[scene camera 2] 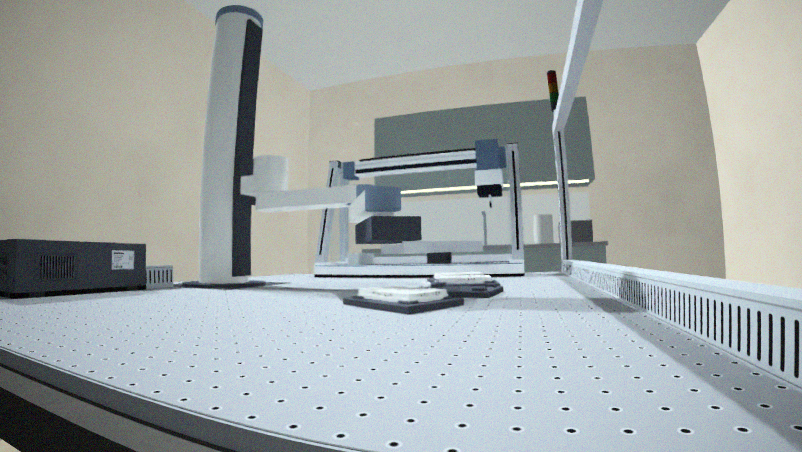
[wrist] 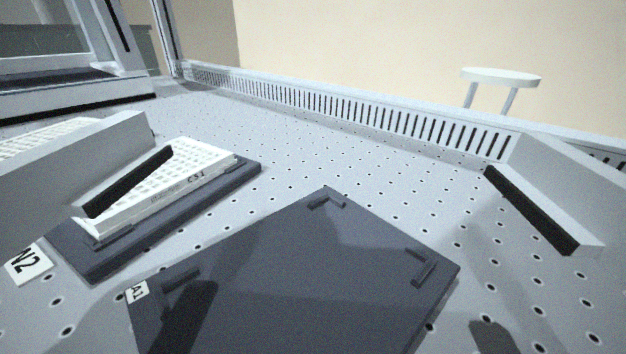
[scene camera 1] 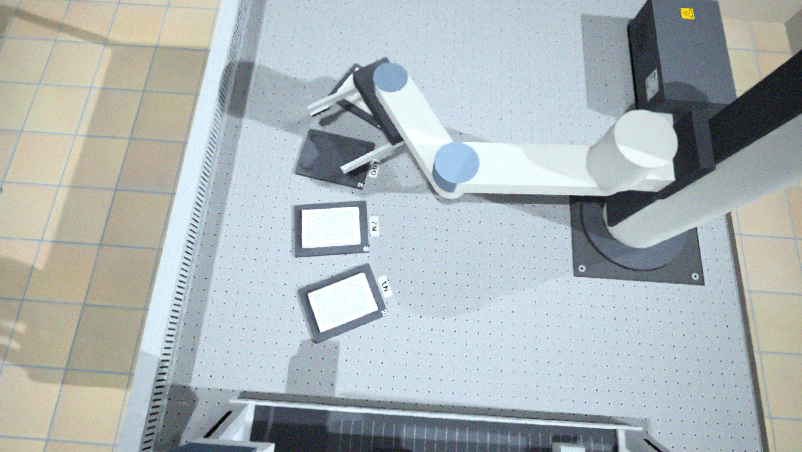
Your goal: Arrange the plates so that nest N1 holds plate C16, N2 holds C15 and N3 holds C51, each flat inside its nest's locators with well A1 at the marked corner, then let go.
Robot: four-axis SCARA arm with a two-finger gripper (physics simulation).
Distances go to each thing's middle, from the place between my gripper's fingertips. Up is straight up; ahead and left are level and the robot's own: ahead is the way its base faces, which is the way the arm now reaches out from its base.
Right now the nest N2 (scene camera 1: 344, 249) is 2 cm behind my hand, 18 cm to the left of it and 9 cm below it. Round my hand: nest N1 (scene camera 1: 364, 319): 7 cm behind, 34 cm to the left, 9 cm below; nest N3 (scene camera 2: 427, 306): 7 cm behind, 18 cm to the right, 9 cm below; out nest (scene camera 1: 325, 155): 1 cm behind, 9 cm below.
